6 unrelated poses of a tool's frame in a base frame.
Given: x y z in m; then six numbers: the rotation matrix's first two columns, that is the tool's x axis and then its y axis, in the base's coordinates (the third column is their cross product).
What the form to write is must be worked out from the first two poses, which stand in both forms.
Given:
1: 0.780, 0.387, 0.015, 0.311, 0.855, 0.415, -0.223, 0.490, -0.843
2: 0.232, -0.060, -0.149, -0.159, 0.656, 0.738, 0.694, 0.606, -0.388
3: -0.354, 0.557, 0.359, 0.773, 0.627, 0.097, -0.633, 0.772, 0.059
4: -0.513, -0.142, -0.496, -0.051, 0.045, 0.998, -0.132, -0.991, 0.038
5: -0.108, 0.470, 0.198, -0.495, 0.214, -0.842, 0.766, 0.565, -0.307
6: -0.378, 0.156, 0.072, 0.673, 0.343, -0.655, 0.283, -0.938, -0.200
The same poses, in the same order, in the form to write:
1: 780, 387, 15, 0.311, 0.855, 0.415, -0.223, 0.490, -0.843
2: 232, -60, -149, -0.159, 0.656, 0.738, 0.694, 0.606, -0.388
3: -354, 557, 359, 0.773, 0.627, 0.097, -0.633, 0.772, 0.059
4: -513, -142, -496, -0.051, 0.045, 0.998, -0.132, -0.991, 0.038
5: -108, 470, 198, -0.495, 0.214, -0.842, 0.766, 0.565, -0.307
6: -378, 156, 72, 0.673, 0.343, -0.655, 0.283, -0.938, -0.200
